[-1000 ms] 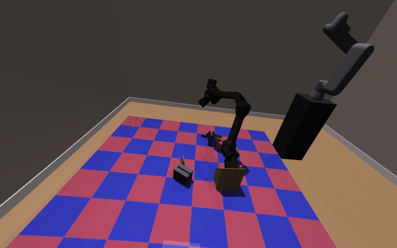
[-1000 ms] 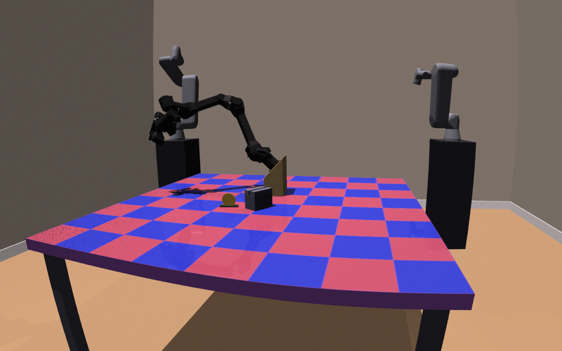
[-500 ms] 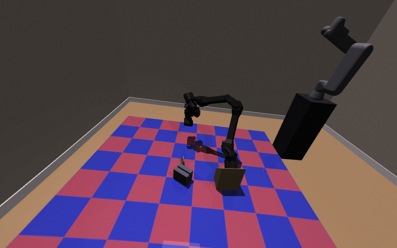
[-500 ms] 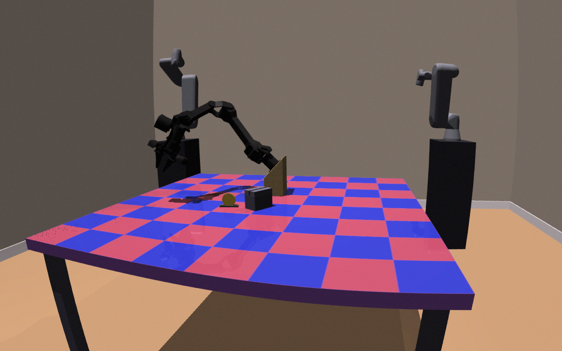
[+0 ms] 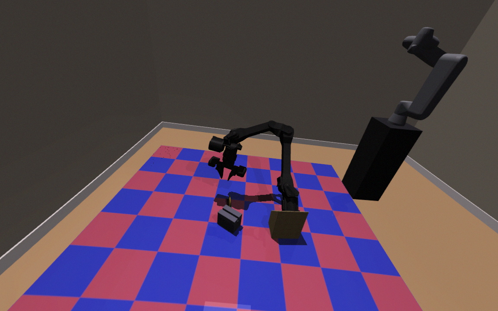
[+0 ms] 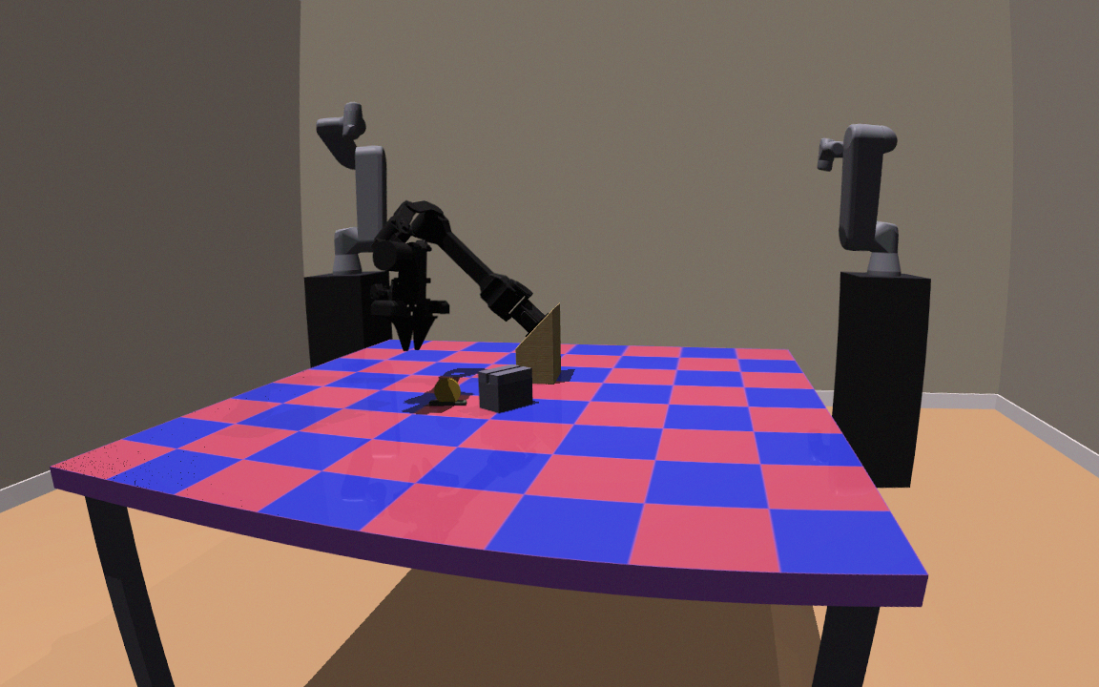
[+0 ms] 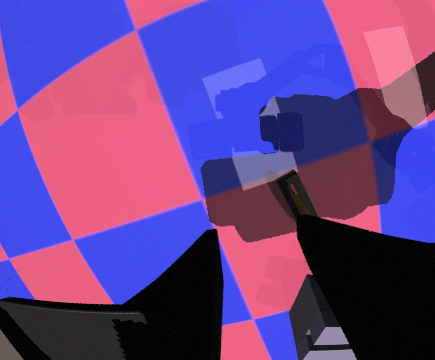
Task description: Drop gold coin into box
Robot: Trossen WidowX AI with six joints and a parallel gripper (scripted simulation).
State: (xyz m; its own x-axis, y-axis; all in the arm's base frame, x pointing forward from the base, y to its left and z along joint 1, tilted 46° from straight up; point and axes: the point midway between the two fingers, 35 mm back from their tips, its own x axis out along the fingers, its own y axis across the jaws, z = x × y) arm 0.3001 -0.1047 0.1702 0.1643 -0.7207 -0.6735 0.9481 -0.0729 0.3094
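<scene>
Now: the gold coin 3 cm behind my gripper tip, 6 cm to the left of it and 9 cm below it.
</scene>
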